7 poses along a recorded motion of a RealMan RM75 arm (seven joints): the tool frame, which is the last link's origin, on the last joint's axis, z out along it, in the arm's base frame.
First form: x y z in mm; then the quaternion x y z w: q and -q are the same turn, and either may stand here.
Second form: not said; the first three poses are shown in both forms.
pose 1, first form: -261.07 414.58 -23.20 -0.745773 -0.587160 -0.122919 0.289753
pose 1, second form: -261.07 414.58 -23.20 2.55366 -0.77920 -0.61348 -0.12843
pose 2, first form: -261.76 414.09 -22.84 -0.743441 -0.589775 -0.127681 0.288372
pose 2, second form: -261.76 414.09 -22.84 2.55654 -0.77642 -0.61594 -0.13335
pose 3, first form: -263.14 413.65 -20.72 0.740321 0.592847 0.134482 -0.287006
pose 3, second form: -263.14 413.65 -20.72 2.55939 -0.77283 -0.61888 -0.14039
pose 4, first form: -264.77 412.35 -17.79 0.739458 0.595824 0.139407 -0.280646
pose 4, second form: -264.77 412.35 -17.79 2.57266 -0.77042 -0.62077 -0.14524
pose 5, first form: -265.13 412.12 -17.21 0.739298 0.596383 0.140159 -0.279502
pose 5, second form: -265.13 412.12 -17.21 2.57504 -0.76999 -0.62114 -0.14598
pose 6, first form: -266.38 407.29 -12.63 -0.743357 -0.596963 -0.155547 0.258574
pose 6, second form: -266.38 407.29 -12.63 2.61850 -0.76953 -0.61798 -0.16102
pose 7, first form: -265.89 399.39 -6.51 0.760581 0.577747 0.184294 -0.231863
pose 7, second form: -265.89 399.39 -6.51 2.67361 -0.78189 -0.59393 -0.18946
